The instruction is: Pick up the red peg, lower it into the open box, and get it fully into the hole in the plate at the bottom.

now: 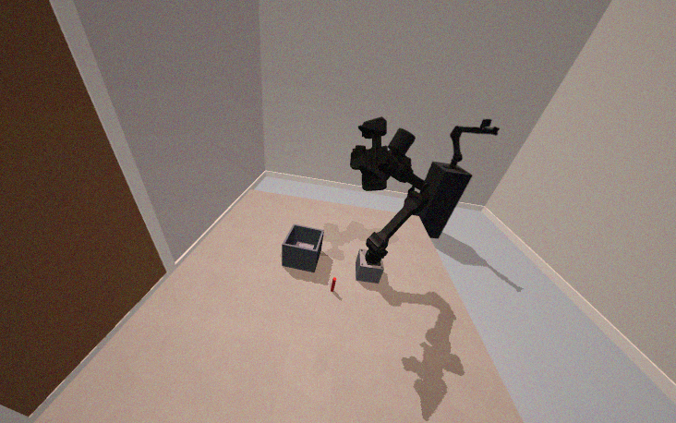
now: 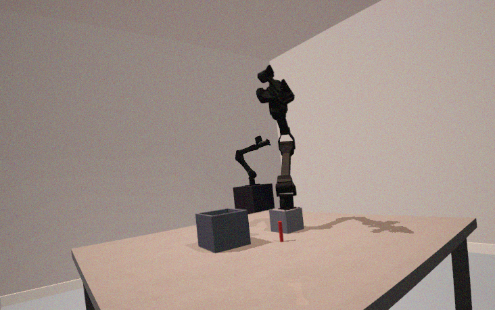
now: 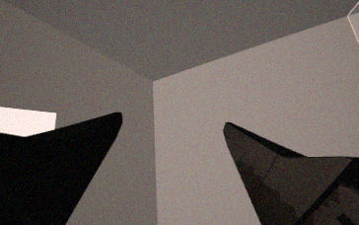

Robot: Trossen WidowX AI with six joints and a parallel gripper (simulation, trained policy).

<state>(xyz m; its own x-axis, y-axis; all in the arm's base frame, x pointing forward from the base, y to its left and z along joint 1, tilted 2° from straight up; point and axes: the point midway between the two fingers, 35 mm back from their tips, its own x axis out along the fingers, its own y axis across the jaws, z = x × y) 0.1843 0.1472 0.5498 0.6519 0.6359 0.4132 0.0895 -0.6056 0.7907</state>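
My gripper tip is 620 mm above the red peg, 90 mm to the left of it and 30 mm past it.
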